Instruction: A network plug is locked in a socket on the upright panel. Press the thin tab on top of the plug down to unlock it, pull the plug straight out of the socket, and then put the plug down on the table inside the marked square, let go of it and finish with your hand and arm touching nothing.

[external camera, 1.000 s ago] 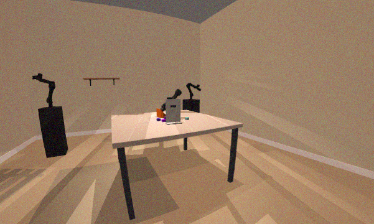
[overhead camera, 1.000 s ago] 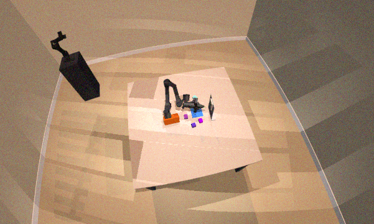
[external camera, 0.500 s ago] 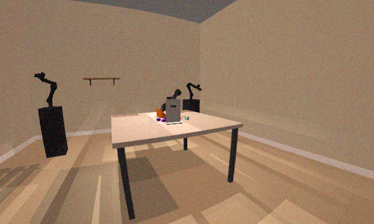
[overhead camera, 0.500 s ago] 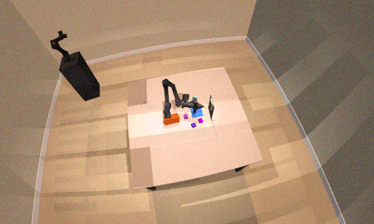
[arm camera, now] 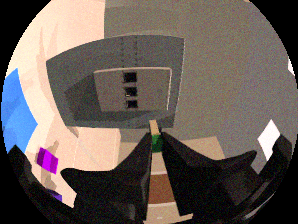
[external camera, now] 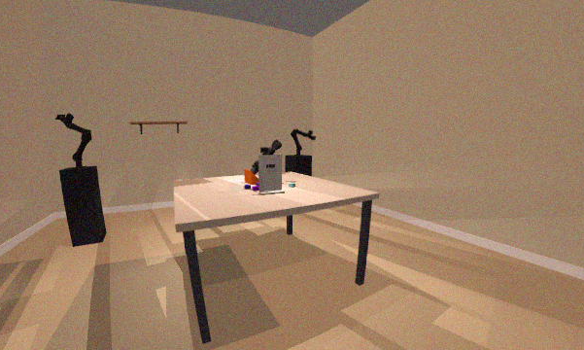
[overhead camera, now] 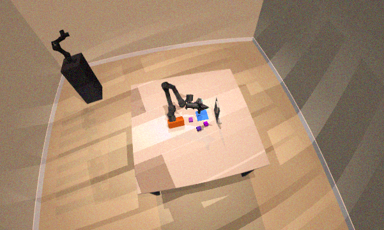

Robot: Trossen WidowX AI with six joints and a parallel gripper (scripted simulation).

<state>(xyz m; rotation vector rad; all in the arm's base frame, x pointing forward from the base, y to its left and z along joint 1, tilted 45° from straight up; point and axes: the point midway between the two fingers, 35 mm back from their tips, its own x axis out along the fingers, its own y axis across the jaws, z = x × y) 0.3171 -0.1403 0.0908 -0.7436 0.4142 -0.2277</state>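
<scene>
The blue marked square is 40 mm behind my gripper tip, 50 mm to the left of it and 210 mm below it. The rest, counted from my gripper tip: grey upright panel: 100 mm ahead, 10 mm to the right, 100 mm below; network plug: right at my gripper tip.
</scene>
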